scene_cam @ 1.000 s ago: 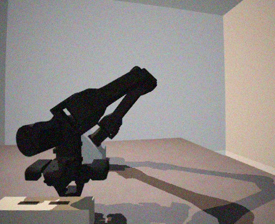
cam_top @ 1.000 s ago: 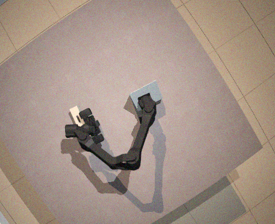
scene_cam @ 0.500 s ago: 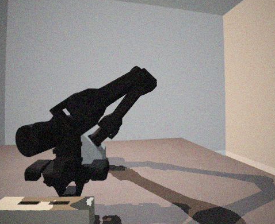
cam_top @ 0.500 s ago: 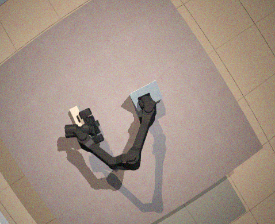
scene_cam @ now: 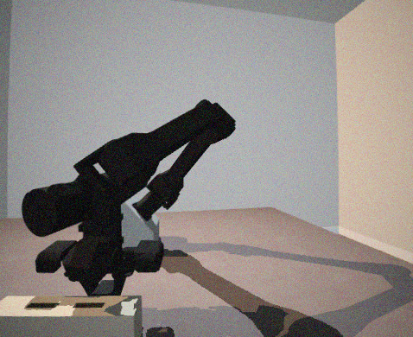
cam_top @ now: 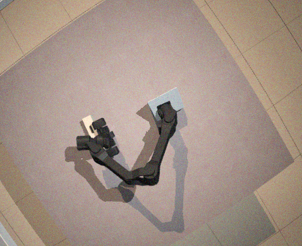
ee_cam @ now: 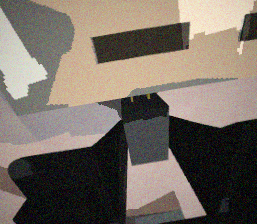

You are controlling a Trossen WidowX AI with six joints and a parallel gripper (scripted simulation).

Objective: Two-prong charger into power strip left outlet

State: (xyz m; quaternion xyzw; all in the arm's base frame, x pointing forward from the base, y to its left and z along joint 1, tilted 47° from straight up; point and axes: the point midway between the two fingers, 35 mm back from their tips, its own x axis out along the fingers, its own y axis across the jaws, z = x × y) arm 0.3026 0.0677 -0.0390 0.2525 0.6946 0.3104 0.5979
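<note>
Now: gripper tip 20 mm short of the two-prong charger and 10 mm below it.
</note>
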